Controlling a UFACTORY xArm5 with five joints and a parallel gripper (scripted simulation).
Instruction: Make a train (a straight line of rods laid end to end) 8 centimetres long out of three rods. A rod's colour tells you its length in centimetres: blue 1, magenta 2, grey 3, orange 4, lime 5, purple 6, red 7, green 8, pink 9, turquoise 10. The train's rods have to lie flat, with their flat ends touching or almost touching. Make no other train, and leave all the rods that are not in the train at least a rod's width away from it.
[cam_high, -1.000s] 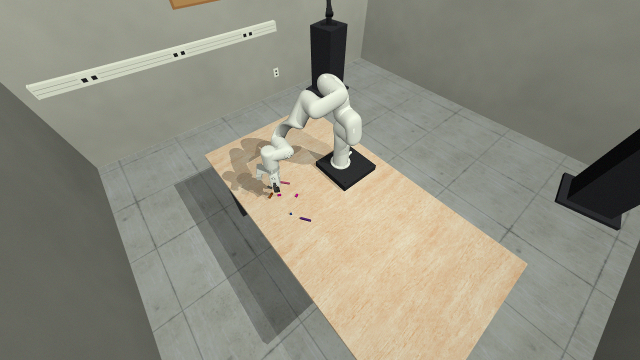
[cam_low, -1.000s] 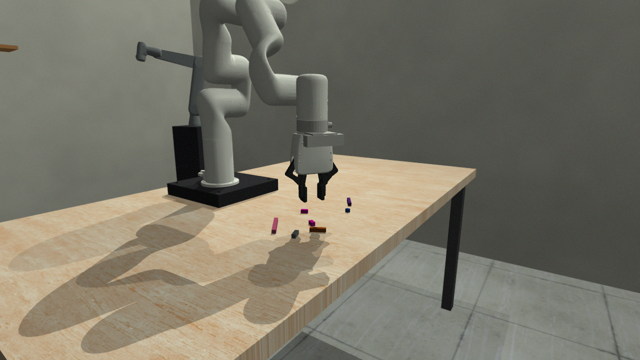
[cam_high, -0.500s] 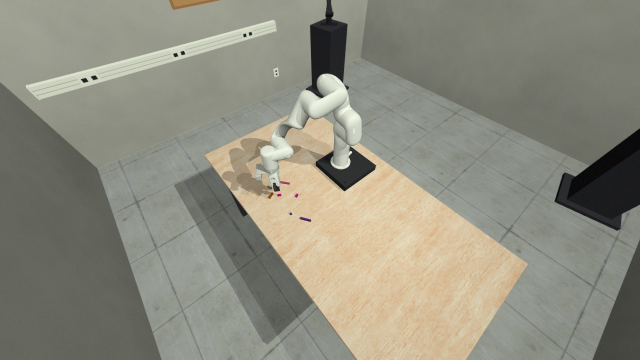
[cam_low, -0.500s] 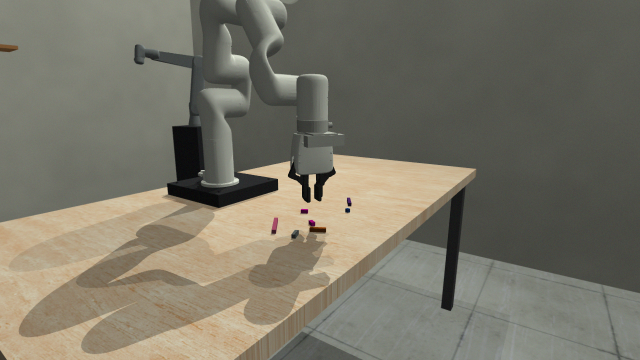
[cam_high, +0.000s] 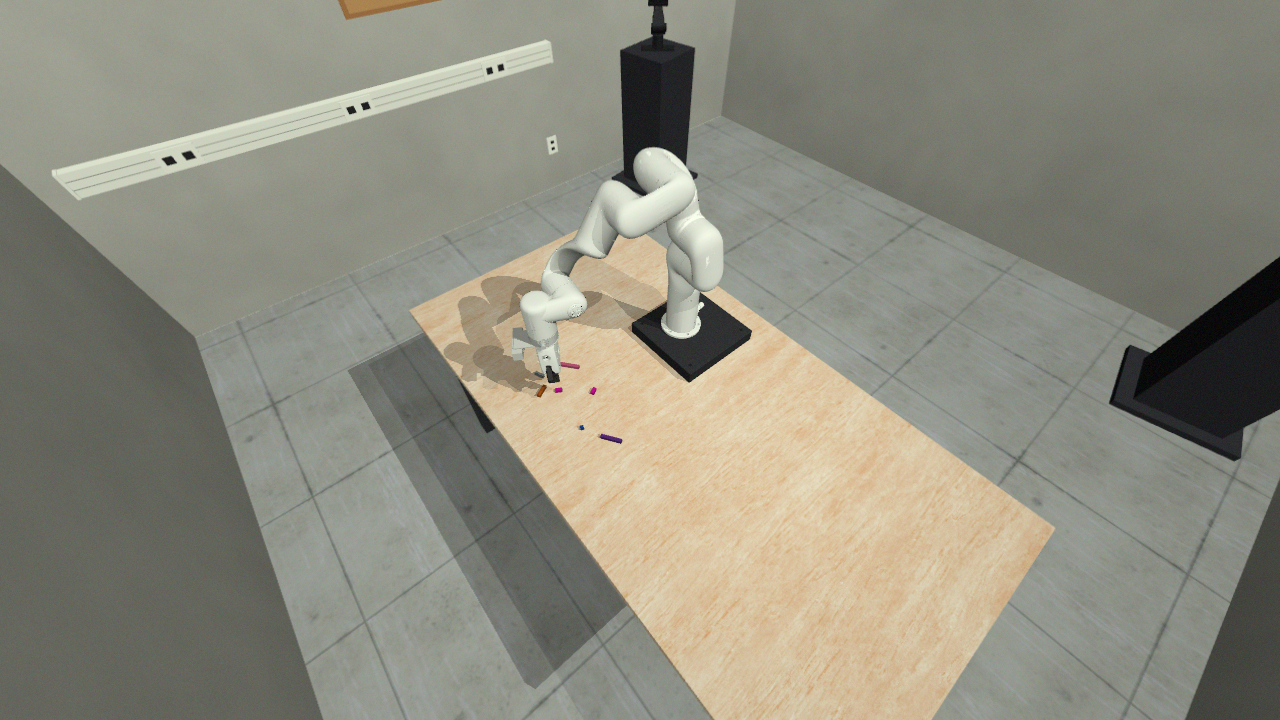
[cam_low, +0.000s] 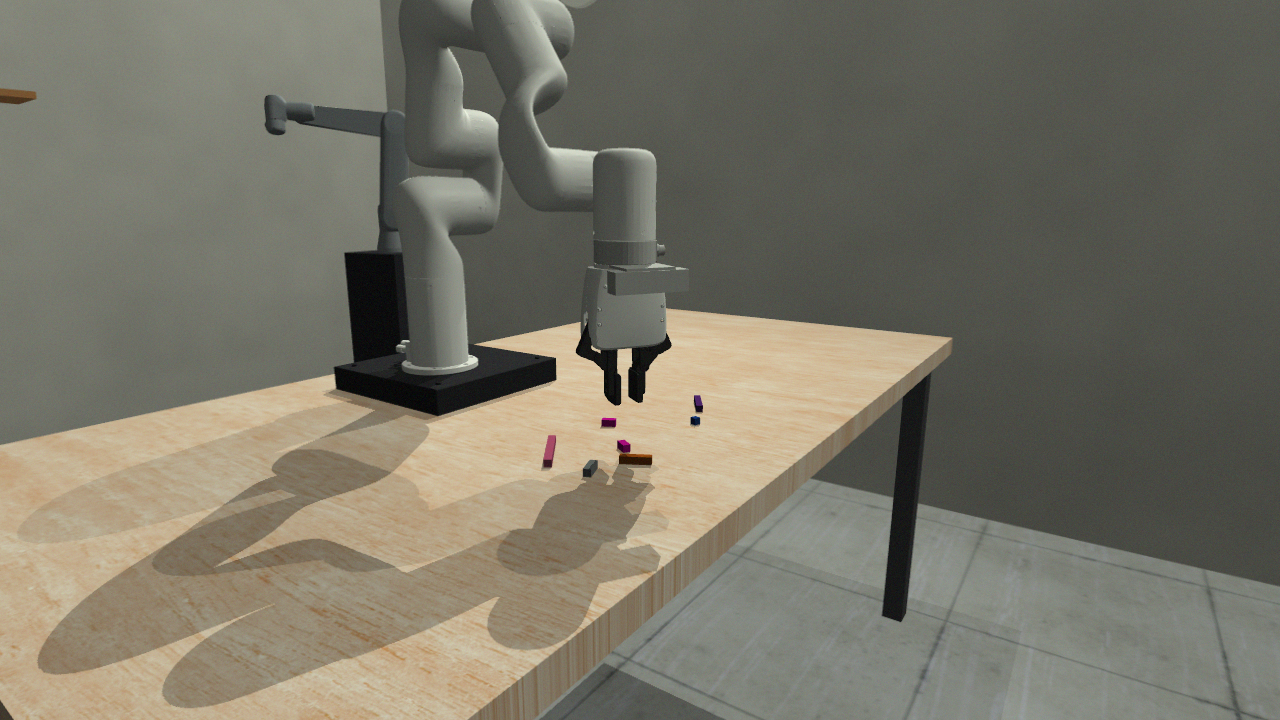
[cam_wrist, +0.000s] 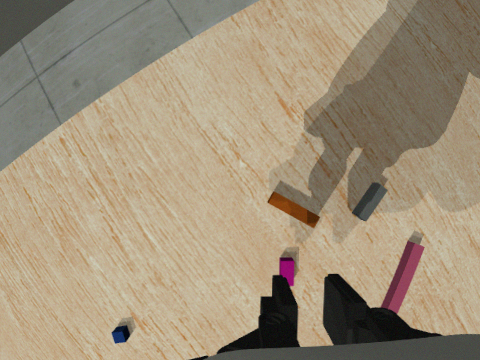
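Right now my hand is 30 mm short of the orange rod, 30 mm to the left of it and 80 mm above it. Round my hand: grey rod 80 mm to the right, 80 mm below; then pink rod 80 mm behind, 50 mm to the right, 80 mm below; then blue rod 40 mm ahead, 150 mm to the left, 80 mm below.
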